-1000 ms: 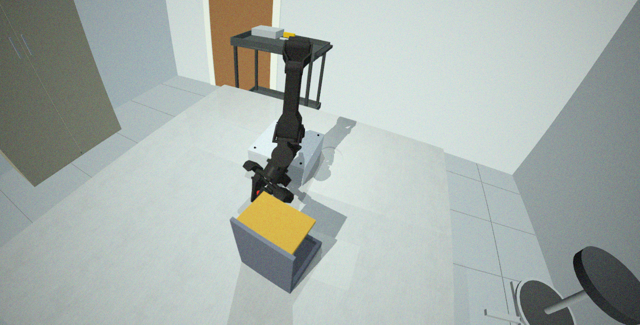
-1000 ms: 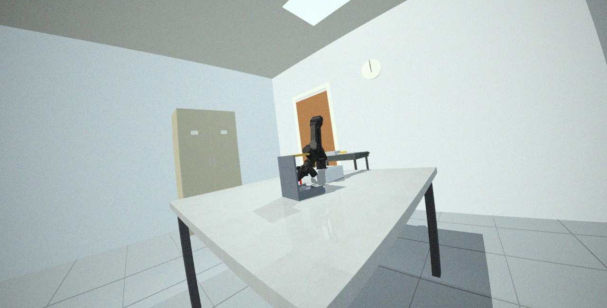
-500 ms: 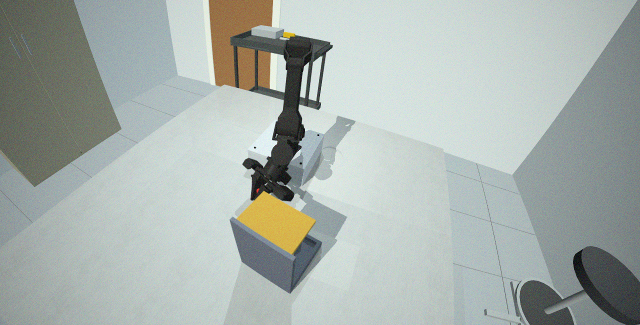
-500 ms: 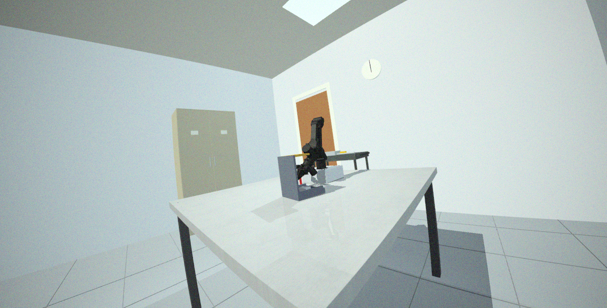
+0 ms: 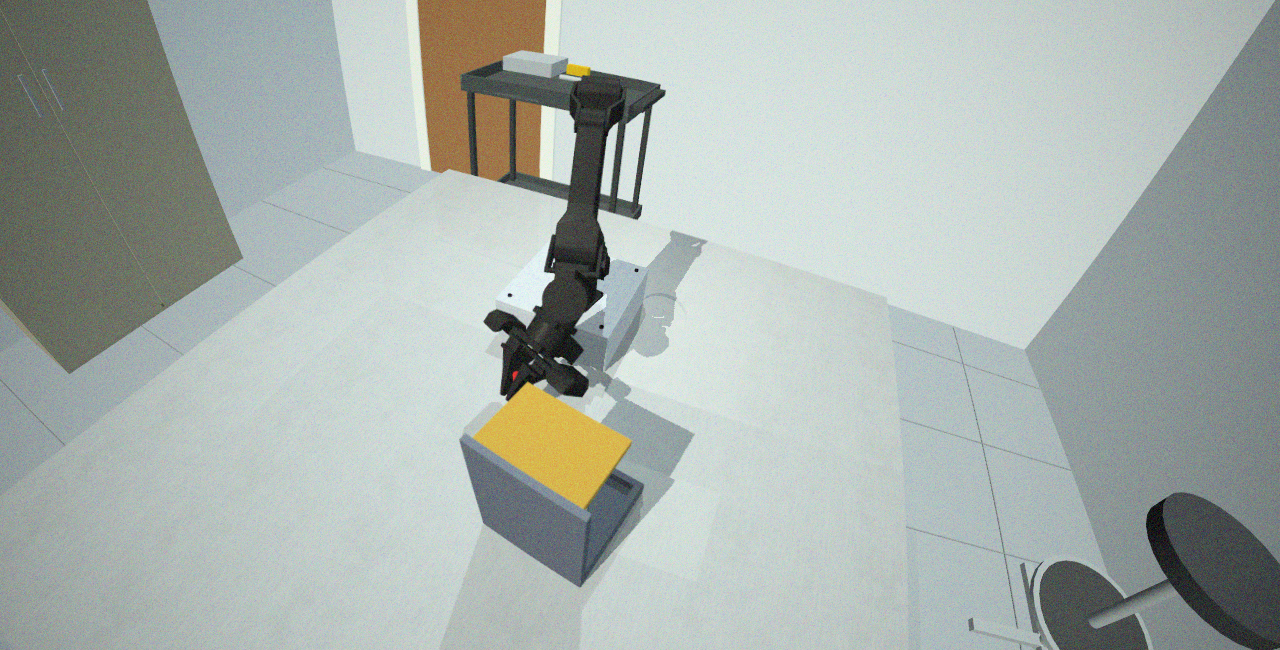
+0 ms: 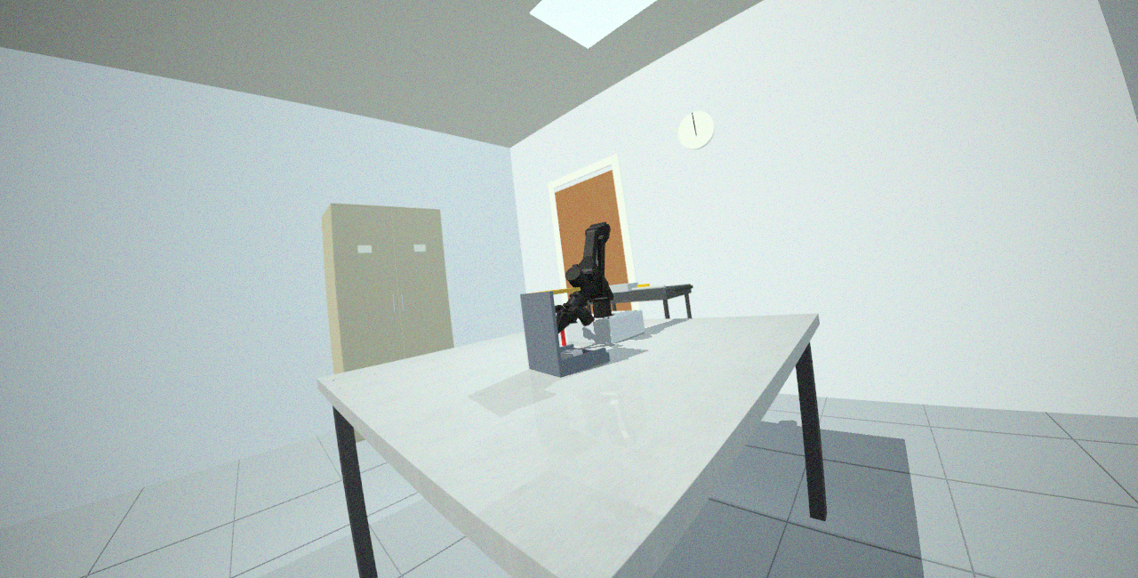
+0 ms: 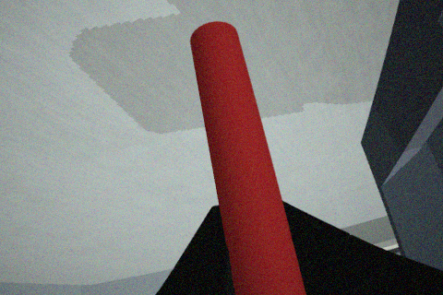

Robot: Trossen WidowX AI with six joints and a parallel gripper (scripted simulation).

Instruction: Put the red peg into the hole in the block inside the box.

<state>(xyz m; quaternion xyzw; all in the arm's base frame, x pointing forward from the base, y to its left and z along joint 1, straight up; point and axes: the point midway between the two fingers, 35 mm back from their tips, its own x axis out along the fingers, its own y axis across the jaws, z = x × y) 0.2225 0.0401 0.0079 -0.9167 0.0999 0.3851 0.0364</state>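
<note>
Right now my gripper tip is 160 mm to the right of the yellow roof, 140 mm below it and 90 mm short of it. Round my gripper tip: red peg 30 mm behind, 10 mm to the left, 10 mm below.
</note>
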